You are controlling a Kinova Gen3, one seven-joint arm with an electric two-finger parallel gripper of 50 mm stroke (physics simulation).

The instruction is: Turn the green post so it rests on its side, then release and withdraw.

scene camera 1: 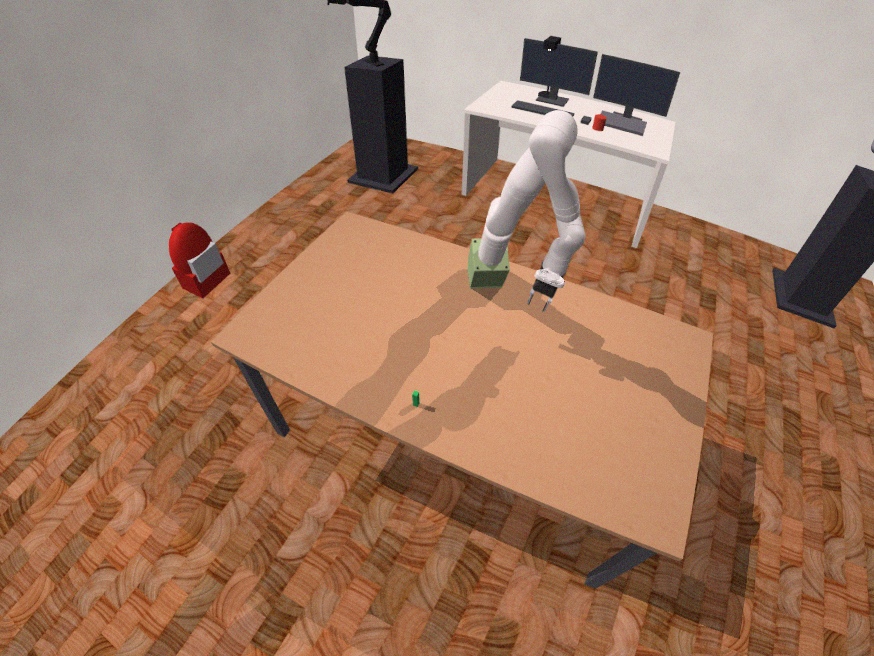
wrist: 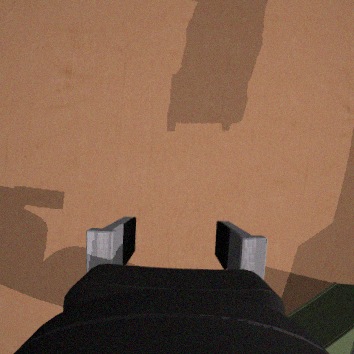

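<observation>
The green post (scene camera 1: pixel 415 398) stands upright on the brown table (scene camera 1: pixel 303 303) near its front edge in the scene view, small, with a short shadow to its right. It does not show in the wrist view. My gripper (scene camera 1: pixel 537 306) (wrist: pixel 175 236) is open and empty. It hangs above the back part of the table, to the right of the arm's base and far from the post. In the wrist view its two fingers stand wide apart over the table top.
The arm's green base block (scene camera 1: pixel 488 273) (wrist: pixel 342 312) stands at the table's back edge. Shadows of the arm lie across the table. Behind stand a white desk (scene camera 1: pixel 487 98) with monitors and a red mug (scene camera 1: pixel 599 122), and dark pedestals (scene camera 1: pixel 378 120) (scene camera 1: pixel 829 247). A red backpack (scene camera 1: pixel 190 243) is at the left.
</observation>
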